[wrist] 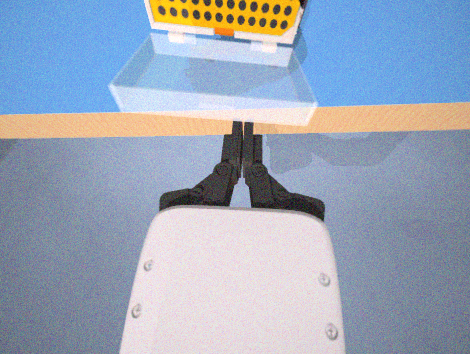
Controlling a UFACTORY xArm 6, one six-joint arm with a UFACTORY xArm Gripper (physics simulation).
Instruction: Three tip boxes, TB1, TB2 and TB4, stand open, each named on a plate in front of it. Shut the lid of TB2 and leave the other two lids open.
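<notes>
A tip box with a yellow rack of dark round holes shows in part at the top of the wrist view. Its clear lid stands open, hinged along the near side of the box and spreading toward the gripper. An orange tab sits between the two white hinges. My gripper is shut and empty, with its fingertips at the lid's outer edge in the picture; whether they touch it I cannot tell. No name plate shows, so I cannot tell which box this is. The other two boxes do not show.
The box stands on a blue mat. A light wooden table edge runs across the view below the mat. Nearer than that edge is the grey-blue floor, with a shadow on it right of the fingers.
</notes>
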